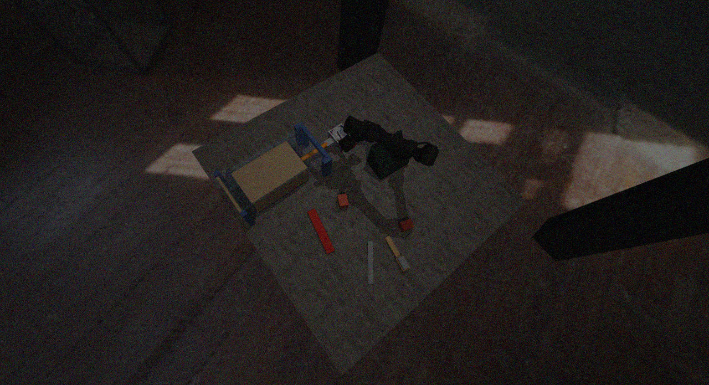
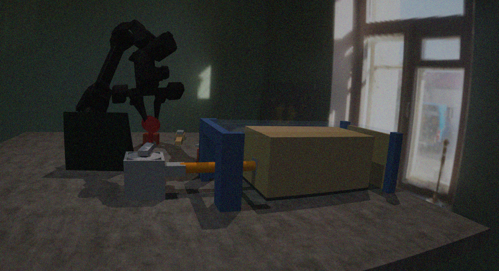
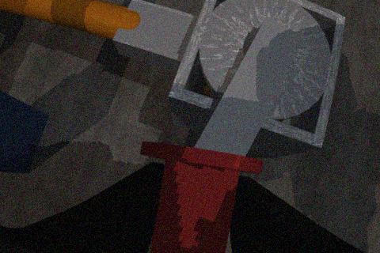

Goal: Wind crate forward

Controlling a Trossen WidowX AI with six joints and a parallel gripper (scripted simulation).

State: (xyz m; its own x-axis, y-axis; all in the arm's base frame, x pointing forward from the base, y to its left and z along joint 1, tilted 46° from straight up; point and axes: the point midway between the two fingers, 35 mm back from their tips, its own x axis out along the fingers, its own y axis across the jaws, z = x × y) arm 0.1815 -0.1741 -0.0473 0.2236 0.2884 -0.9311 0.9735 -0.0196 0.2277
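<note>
My gripper tip is 20 mm to the right of the red knob and 20 mm above it. Round my gripper tip: crank handle (50 mm below, 20 mm to the right, 10 mm behind); blue frame (140 mm ahead, 90 mm to the right, 50 mm below); grey winch (120 mm below, 90 mm to the right, 40 mm behind).
</note>
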